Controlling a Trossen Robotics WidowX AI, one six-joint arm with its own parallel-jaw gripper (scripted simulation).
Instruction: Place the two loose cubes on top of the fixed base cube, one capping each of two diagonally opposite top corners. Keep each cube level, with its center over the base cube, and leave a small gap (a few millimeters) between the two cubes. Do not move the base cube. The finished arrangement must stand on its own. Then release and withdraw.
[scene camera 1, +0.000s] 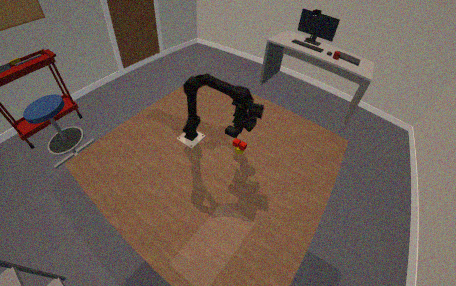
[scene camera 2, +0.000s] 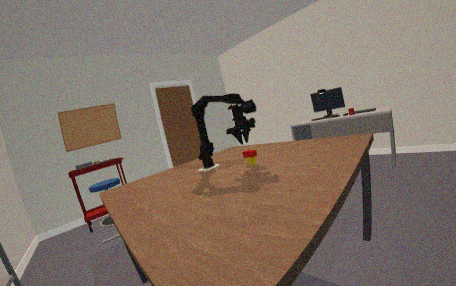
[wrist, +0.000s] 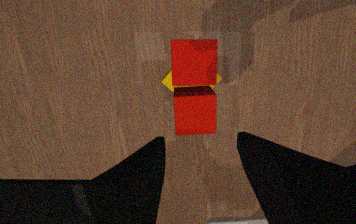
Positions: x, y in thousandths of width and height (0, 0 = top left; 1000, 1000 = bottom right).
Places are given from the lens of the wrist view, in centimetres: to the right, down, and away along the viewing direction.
my gripper (wrist: 566, 636): 1, 2, 11
red cube (wrist: 544, 275): 1, -4, 13
red cube (wrist: 549, 480): 1, 0, 14
